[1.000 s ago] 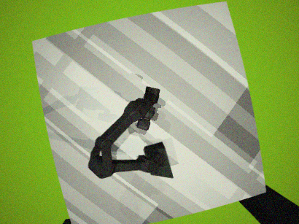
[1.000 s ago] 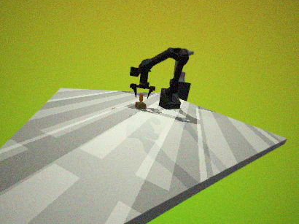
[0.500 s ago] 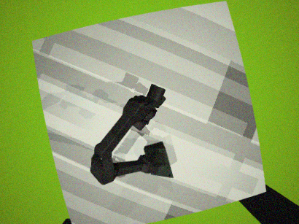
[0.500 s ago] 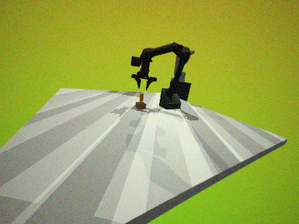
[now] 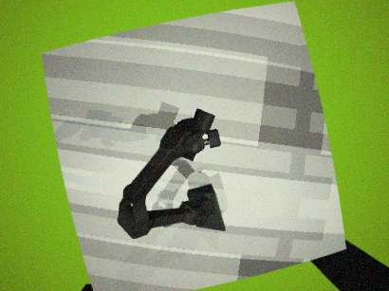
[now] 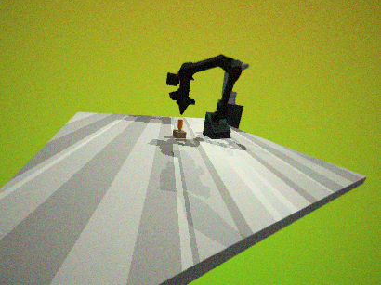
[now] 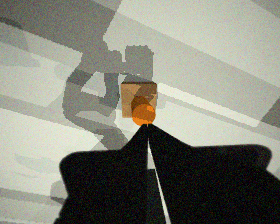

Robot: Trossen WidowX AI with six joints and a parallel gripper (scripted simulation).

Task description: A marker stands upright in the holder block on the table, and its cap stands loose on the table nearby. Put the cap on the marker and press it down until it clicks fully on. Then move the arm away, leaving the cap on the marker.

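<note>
Now: gripper tip 5 cm above the marker tip. From my gripper tip the other things lie so: holder block: 12 cm below; orange cap: 6 cm below.
</note>
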